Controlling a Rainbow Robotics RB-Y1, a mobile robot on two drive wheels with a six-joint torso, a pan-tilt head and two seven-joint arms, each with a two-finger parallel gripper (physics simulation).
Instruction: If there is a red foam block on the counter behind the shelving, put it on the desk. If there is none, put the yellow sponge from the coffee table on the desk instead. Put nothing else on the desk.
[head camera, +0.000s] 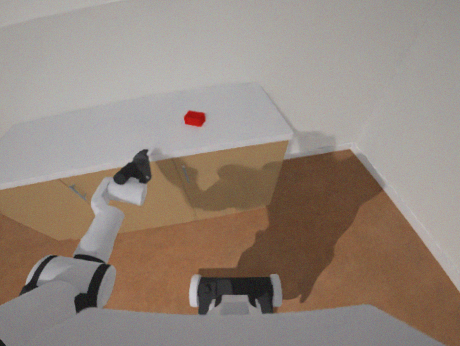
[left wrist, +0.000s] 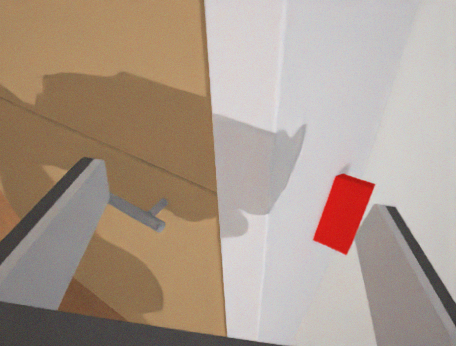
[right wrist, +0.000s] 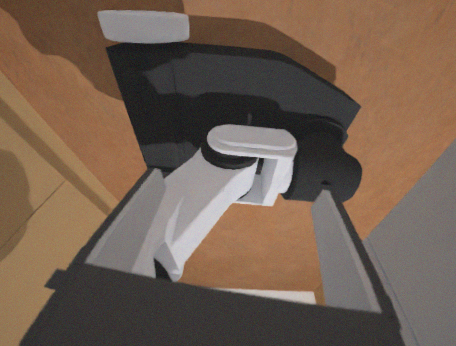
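Seen in the pictures: left gripper, fingertip midpoint: (head camera: 147, 162) (left wrist: 237, 199); right gripper, fingertip midpoint: (right wrist: 237, 188); robot's base, origin of the base link: (head camera: 235, 291).
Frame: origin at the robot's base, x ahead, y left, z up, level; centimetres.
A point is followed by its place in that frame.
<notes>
A red foam block (head camera: 194, 118) {x 67.4, y 19.0, z 95.5 cm} (left wrist: 344, 215) {x 67.8, y 20.8, z 93.7 cm} lies on the white counter (head camera: 110, 125) {x 72.3, y 70.1, z 91.1 cm} (left wrist: 320, 100) {x 53.6, y 37.9, z 91.1 cm}, right of the middle in the head camera and at the right in the left wrist view. My left gripper (head camera: 146, 165) {x 41.8, y 36.6, z 91.9 cm} (left wrist: 237, 199) {x 41.8, y 36.6, z 91.9 cm} is open and empty. In the head camera it is near the counter's front edge, to the lower left of the block and apart from it. In the left wrist view the block shows beside the right-hand finger. My right gripper (right wrist: 237, 188) {x -23.6, y -22.1, z 54.7 cm} is open and empty, and the robot's own base and legs show beyond its fingers. The desk and the yellow sponge do not show.
The counter's wooden front (head camera: 235, 175) {x 56.6, y -1.0, z 62.8 cm} (left wrist: 125, 40) {x 48.4, y 40.3, z 78.4 cm} has door handles (head camera: 185, 173) (left wrist: 137, 212) {x 48.5, y 25.2, z 78.1 cm}. A wall (head camera: 310, 60) {x 127.8, y -56.4, z 103.7 cm} stands behind the counter, and another wall runs down the right side in the head camera. Brown floor (head camera: 175, 255) {x 25.1, y 47.6, z 0.0 cm} (right wrist: 400, 60) {x -71.2, y -23.6, z 0.1 cm} lies between the robot's base (head camera: 235, 286) {x 2.1, y -0.1, z 19.1 cm} (right wrist: 215, 70) {x -17.6, y -19.4, z 16.9 cm} and the counter.
</notes>
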